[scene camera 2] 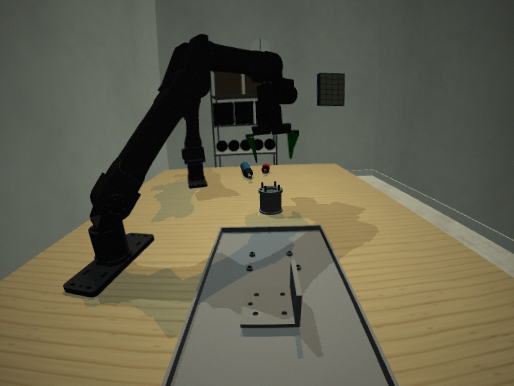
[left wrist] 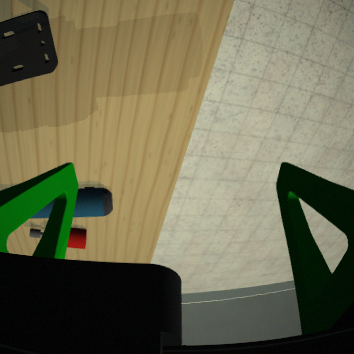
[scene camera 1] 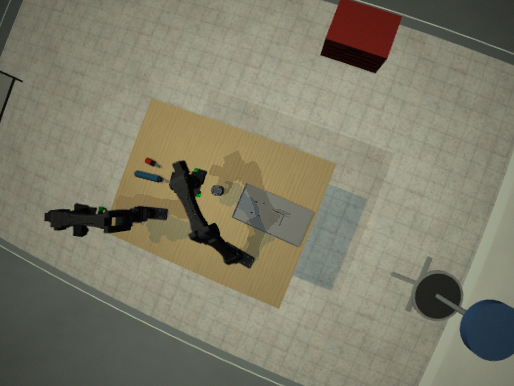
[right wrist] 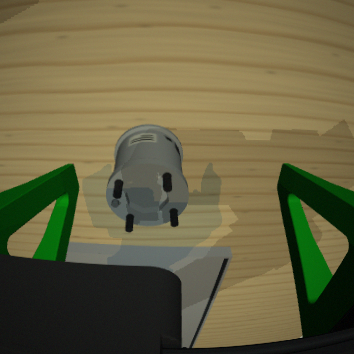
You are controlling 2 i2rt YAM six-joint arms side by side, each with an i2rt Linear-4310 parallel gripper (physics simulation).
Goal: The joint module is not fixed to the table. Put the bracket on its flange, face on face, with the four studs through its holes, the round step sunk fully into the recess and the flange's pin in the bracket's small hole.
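Frame: origin at the left arm's base, x ahead, y left, z up, level; metres.
Where they show: left gripper, between the fingertips: (left wrist: 176, 173) (scene camera 1: 98, 208); right gripper, between the fingertips: (scene camera 2: 273, 160) (scene camera 1: 202, 182) (right wrist: 177, 174); left arm's base, origin of its link: (scene camera 2: 196, 181) (scene camera 1: 152, 212); right arm's base, origin of its link: (scene camera 2: 115, 261) (scene camera 1: 237, 254).
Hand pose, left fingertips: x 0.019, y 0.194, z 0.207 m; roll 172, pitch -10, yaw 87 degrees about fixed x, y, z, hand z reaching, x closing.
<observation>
Things, the pixels of their centre, and the offset from my left fingertips.
- joint module, middle of its body: (right wrist: 147, 178) (scene camera 2: 270, 197) (scene camera 1: 217, 190) 0.153 m ahead, 0.605 m right, 0.170 m down
- bracket, middle of its body: (scene camera 2: 269, 294) (scene camera 1: 275, 218) 0.026 m ahead, 0.948 m right, 0.175 m down
- grey tray, middle of its body: (scene camera 2: 274, 295) (right wrist: 141, 321) (scene camera 1: 271, 214) 0.040 m ahead, 0.927 m right, 0.199 m down
- blue-handled screwdriver, middle of its body: (left wrist: 31, 203) (scene camera 2: 246, 171) (scene camera 1: 152, 177) 0.197 m ahead, 0.191 m right, 0.188 m down
- red-handled tool, middle of its body: (left wrist: 57, 235) (scene camera 2: 265, 169) (scene camera 1: 153, 163) 0.284 m ahead, 0.182 m right, 0.190 m down
The joint module (scene camera 1: 217, 190) (scene camera 2: 270, 201) (right wrist: 149, 152), a grey cylinder, stands upright on the table with its flange and four dark studs on top; a small round mark, perhaps the pin, shows at the flange's edge in the right wrist view. The bracket (scene camera 1: 281, 216) (scene camera 2: 270, 304) lies in the tray, its holed plate flat and its other plate upright; its recess does not show. My right gripper (scene camera 2: 274, 159) (right wrist: 177, 174) is open and empty, above and behind the module in scene camera 2. My left gripper (left wrist: 176, 173) is open and empty, high over the table's edge, far from both parts.
The grey tray (scene camera 1: 295, 236) (scene camera 2: 350, 362) (right wrist: 200, 300) has a raised rim and holds several small nuts (scene camera 2: 252, 254) beside the bracket. A blue-handled screwdriver (scene camera 1: 145, 175) (scene camera 2: 245, 169) (left wrist: 90, 202) and a red-handled tool (scene camera 1: 150, 162) (scene camera 2: 265, 168) (left wrist: 77, 238) lie at the table's far end in scene camera 2.
</observation>
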